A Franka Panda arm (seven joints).
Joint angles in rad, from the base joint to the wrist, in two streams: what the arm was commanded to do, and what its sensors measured. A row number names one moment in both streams.
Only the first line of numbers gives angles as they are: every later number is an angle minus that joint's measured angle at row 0.
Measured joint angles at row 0:
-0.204, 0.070, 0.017, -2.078, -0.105, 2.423, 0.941
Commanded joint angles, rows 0 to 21:
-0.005, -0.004, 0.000, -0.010, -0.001, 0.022, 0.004
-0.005, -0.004, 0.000, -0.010, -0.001, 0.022, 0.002
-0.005, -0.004, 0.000, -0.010, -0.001, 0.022, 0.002
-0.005, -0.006, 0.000, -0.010, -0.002, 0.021, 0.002
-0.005, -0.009, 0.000, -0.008, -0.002, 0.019, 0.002
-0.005, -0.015, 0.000, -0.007, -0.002, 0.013, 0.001
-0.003, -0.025, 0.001, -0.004, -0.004, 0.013, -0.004
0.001, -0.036, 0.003, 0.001, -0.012, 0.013, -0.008
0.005, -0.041, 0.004, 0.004, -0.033, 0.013, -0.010
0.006, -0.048, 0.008, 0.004, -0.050, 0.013, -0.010
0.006, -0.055, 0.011, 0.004, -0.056, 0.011, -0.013
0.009, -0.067, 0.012, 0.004, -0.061, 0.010, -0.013
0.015, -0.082, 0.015, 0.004, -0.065, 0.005, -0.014
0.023, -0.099, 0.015, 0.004, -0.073, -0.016, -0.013
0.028, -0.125, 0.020, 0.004, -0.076, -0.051, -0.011
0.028, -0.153, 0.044, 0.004, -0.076, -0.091, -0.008
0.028, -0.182, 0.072, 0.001, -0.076, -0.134, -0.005
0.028, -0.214, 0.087, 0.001, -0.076, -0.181, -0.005
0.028, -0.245, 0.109, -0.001, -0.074, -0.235, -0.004
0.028, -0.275, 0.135, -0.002, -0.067, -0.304, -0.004
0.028, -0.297, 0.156, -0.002, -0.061, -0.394, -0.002
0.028, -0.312, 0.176, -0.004, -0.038, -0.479, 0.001
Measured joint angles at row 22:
0.033, -0.227, 0.117, 0.018, -0.060, -0.281, -0.005
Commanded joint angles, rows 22 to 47:
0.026, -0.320, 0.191, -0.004, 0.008, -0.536, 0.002
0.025, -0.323, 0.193, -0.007, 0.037, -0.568, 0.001
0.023, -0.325, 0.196, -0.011, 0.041, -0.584, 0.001
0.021, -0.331, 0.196, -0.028, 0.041, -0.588, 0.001
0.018, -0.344, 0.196, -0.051, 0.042, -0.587, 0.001
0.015, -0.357, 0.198, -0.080, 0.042, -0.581, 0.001
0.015, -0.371, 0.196, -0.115, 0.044, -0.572, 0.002
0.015, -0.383, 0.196, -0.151, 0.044, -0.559, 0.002
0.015, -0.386, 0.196, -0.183, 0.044, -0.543, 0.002
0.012, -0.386, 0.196, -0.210, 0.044, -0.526, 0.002
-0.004, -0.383, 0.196, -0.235, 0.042, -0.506, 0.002
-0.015, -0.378, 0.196, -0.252, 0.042, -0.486, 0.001
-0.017, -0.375, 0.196, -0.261, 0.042, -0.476, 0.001
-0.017, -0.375, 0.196, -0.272, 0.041, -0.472, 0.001
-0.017, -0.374, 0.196, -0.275, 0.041, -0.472, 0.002
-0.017, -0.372, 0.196, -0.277, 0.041, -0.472, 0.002
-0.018, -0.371, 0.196, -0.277, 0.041, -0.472, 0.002
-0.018, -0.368, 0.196, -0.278, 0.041, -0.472, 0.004
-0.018, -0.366, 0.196, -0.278, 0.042, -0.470, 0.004
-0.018, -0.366, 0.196, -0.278, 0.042, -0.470, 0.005
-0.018, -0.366, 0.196, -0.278, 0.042, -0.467, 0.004
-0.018, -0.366, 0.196, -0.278, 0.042, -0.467, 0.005
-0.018, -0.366, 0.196, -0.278, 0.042, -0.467, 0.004
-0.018, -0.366, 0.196, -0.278, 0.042, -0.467, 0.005
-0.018, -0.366, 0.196, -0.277, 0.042, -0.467, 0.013
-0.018, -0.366, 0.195, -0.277, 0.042, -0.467, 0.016
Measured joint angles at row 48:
-0.008, -0.345, 0.187, -0.261, 0.028, -0.484, -0.002
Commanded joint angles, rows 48 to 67:
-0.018, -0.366, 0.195, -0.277, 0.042, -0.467, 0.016
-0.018, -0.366, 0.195, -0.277, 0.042, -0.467, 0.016
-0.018, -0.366, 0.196, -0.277, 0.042, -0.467, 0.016
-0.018, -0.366, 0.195, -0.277, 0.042, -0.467, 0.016
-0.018, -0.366, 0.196, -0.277, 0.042, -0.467, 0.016
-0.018, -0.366, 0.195, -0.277, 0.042, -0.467, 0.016
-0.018, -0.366, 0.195, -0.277, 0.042, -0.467, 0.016
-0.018, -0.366, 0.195, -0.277, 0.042, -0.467, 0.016
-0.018, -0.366, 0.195, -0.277, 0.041, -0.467, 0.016
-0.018, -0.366, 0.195, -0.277, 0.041, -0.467, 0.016
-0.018, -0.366, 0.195, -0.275, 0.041, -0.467, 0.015
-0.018, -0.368, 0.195, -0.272, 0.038, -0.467, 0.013
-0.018, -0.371, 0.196, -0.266, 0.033, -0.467, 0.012
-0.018, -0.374, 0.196, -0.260, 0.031, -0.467, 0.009
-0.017, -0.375, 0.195, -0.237, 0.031, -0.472, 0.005
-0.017, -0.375, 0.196, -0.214, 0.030, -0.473, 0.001
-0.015, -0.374, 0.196, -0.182, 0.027, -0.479, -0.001
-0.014, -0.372, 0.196, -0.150, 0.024, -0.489, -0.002
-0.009, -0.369, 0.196, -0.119, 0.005, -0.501, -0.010
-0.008, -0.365, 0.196, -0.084, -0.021, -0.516, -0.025
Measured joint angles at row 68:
-0.009, -0.362, 0.187, -0.176, 0.024, -0.473, -0.003
